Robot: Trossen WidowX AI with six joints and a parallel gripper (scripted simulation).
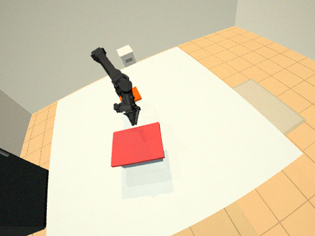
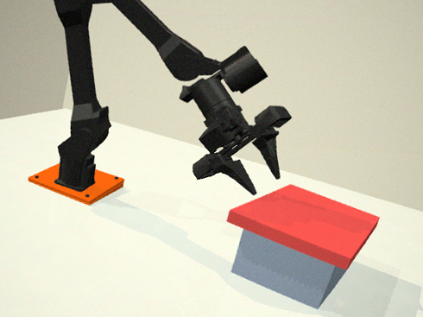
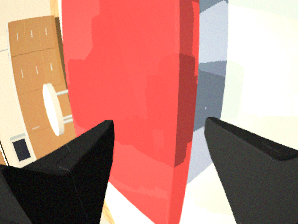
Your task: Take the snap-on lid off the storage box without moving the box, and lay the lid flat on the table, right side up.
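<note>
Now: the red lid 9 cm ahead of my gripper tip, 3 cm to the right of it and 2 cm below it. From my gripper tip the other things lie so: storage box: 9 cm ahead, 7 cm below, 3 cm to the right.
</note>
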